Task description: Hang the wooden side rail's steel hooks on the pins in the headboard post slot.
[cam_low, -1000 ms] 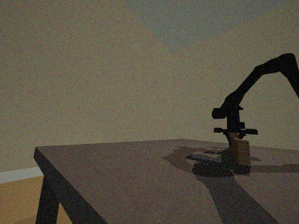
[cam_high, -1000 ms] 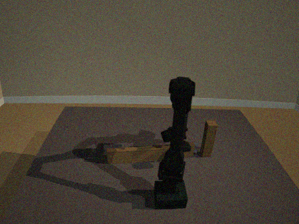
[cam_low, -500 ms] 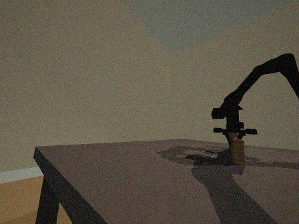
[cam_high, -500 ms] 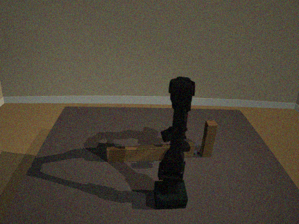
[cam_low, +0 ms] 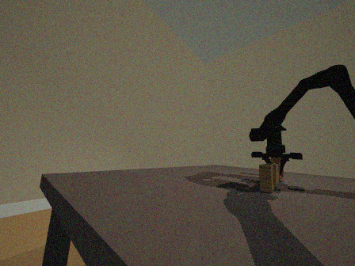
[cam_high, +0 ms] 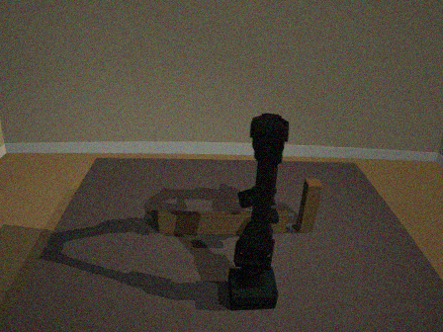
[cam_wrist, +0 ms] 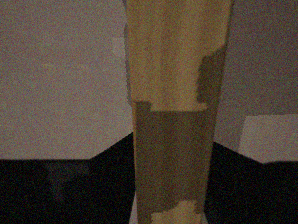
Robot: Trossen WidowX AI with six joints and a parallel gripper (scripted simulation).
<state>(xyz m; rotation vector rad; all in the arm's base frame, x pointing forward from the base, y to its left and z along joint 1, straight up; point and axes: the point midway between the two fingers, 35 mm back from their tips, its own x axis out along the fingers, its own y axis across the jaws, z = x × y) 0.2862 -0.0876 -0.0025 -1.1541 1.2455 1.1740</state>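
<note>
Now: the headboard post 15 cm to the right of my gripper tip and 6 cm above it.
</note>
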